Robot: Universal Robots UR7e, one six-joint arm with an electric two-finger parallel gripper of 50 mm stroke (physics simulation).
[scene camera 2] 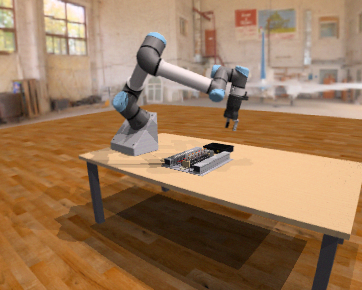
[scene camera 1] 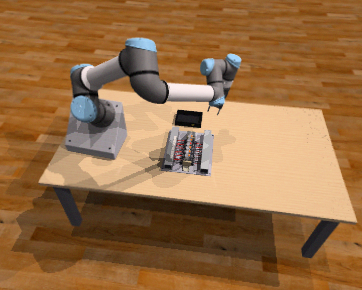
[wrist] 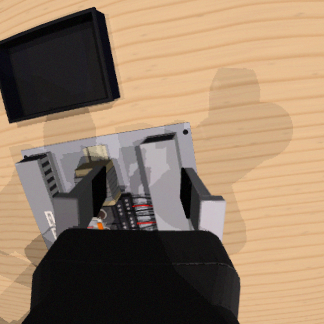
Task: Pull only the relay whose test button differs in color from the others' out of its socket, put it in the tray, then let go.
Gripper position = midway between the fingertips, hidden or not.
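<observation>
My gripper (wrist: pixel 143 182) is visible. A grey panel (scene camera 1: pixel 177 167) is visible too, with a further view of the panel (wrist: pixel 123 148).
</observation>
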